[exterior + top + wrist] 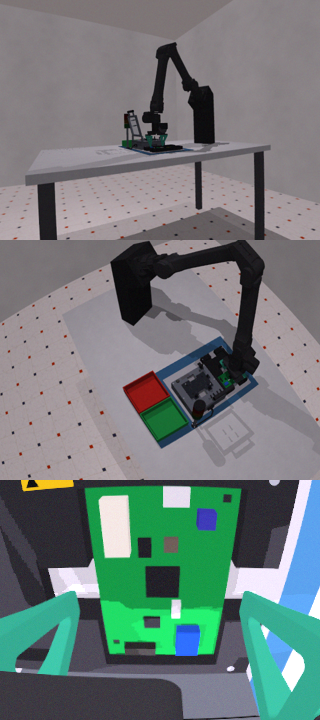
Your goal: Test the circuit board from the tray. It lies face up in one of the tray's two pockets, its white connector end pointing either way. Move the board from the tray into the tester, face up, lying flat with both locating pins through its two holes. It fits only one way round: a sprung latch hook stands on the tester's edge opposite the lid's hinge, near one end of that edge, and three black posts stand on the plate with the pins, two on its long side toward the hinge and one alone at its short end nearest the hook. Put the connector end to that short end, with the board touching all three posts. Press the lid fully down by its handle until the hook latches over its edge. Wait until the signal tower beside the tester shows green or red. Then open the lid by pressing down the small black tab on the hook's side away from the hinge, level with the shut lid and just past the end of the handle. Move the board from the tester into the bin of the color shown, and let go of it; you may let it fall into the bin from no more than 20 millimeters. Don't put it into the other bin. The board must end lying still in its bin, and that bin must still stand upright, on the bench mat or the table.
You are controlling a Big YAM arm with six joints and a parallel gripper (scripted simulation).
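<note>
The green circuit board lies 2 cm below my hand. Also, from my hand: latch hook: 8 cm behind, 13 cm to the right, 5 cm above; then tester lid: 11 cm ahead, 15 cm to the right, 14 cm above; then tester plate: 1 cm behind, 17 cm to the right, 3 cm above.
</note>
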